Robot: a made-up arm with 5 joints.
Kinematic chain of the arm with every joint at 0, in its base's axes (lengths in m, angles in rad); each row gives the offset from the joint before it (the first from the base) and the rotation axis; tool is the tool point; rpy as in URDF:
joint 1: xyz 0 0 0.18 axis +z
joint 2: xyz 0 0 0 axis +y
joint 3: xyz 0.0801 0 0.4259 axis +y
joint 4: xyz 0.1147 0 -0.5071 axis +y
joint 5: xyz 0.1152 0 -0.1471 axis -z
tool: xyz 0 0 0 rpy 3.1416 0 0
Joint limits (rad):
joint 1: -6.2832..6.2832
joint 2: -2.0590..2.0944
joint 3: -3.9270..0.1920
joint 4: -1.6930..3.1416
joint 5: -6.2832..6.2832
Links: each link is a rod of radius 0.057 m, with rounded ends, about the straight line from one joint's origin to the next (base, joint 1, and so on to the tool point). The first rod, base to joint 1, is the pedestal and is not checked.
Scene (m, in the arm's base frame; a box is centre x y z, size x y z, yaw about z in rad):
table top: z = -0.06
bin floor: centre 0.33 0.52 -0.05 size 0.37 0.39 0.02 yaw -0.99
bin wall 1: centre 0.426 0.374 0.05 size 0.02 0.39 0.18 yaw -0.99
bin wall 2: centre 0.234 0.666 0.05 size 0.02 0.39 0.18 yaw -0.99
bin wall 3: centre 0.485 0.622 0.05 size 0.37 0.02 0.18 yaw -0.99
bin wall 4: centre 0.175 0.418 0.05 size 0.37 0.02 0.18 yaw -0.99
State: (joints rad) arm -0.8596 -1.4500 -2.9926 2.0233 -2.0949
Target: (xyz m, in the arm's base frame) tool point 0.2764 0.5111 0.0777
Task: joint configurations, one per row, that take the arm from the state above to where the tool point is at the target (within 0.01 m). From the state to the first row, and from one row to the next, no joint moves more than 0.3 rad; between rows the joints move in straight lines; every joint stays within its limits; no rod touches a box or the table.
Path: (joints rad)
1: -0.5832 -1.1782 -2.7360 2.0206 -2.0949
2: -0.3068 -0.9063 -2.4794 2.0180 -2.0949
3: -0.0305 -0.6345 -2.2228 2.0153 -2.0949
4: 0.2459 -0.3626 -1.9662 2.0127 -2.0949
5: 0.5223 -0.0908 -1.7096 2.0100 -2.0949
6: 0.7987 0.1811 -1.4530 2.0073 -2.0949
7: 1.0750 0.4529 -1.1964 2.0047 -2.0949

